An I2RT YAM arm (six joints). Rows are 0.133 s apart.
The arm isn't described. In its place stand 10 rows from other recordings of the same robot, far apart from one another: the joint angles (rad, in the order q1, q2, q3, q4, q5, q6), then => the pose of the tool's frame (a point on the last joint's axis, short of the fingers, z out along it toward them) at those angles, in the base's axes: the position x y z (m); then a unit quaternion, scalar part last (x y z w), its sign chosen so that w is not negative.
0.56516 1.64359 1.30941 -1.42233 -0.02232 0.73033 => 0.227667 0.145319 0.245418 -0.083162 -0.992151 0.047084 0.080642
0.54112 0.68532 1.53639 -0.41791 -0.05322 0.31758 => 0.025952 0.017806 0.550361 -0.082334 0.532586 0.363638 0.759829
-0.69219 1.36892 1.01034 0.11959 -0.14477 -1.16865 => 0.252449 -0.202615 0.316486 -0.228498 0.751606 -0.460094 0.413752
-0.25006 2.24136 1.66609 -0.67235 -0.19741 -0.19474 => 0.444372 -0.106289 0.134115 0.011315 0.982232 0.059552 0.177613
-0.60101 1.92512 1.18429 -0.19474 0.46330 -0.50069 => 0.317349 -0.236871 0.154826 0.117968 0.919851 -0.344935 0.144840
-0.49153 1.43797 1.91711 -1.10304 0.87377 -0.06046 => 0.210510 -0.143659 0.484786 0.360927 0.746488 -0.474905 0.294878
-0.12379 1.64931 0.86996 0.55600 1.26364 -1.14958 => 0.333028 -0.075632 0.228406 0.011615 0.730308 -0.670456 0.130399
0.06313 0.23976 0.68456 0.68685 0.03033 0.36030 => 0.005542 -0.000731 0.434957 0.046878 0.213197 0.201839 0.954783
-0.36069 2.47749 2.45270 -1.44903 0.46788 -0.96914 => 0.447700 -0.186028 0.224850 0.280332 -0.930366 0.211305 0.105753
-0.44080 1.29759 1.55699 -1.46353 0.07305 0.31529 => 0.188310 -0.091709 0.386319 0.368864 0.910746 -0.047260 0.179576
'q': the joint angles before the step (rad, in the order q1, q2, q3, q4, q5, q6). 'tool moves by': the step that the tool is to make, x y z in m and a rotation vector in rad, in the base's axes. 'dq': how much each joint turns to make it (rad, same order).
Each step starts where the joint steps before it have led.
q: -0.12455, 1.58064, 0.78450, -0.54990, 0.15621, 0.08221
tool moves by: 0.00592, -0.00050, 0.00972, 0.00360, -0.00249, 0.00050
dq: 0.00039, 0.00000, 0.04464, -0.04274, -0.00381, 0.00078
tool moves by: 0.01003, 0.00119, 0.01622, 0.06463, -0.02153, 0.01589
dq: -0.00001, 0.00000, 0.07207, -0.05871, -0.06867, -0.00003
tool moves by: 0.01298, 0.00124, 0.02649, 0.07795, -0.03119, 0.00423
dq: 0.00001, -0.00001, 0.11142, -0.09083, -0.07973, 0.01604
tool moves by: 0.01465, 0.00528, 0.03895, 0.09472, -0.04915, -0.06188
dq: 0.01447, 0.00002, 0.15410, -0.11288, -0.07477, 0.10107
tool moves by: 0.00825, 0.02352, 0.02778, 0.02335, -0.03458, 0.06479
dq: 0.07594, -0.00001, 0.10604, -0.07172, -0.02097, 0.01872
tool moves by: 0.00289, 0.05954, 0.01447, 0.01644, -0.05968, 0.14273
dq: 0.18958, -0.00001, 0.04733, 0.01752, 0.00496, 0.04843
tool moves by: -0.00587, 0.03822, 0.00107, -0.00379, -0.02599, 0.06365
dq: 0.12474, 0.00000, -0.00040, 0.02863, 0.03318, 0.05226
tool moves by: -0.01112, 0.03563, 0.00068, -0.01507, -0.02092, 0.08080
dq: 0.12017, 0.00003, 0.00001, 0.01565, 0.03586, 0.02671
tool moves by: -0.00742, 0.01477, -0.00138, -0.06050, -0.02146, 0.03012
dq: 0.05913, -0.00003, -0.00460, -0.00115, 0.07019, -0.00115
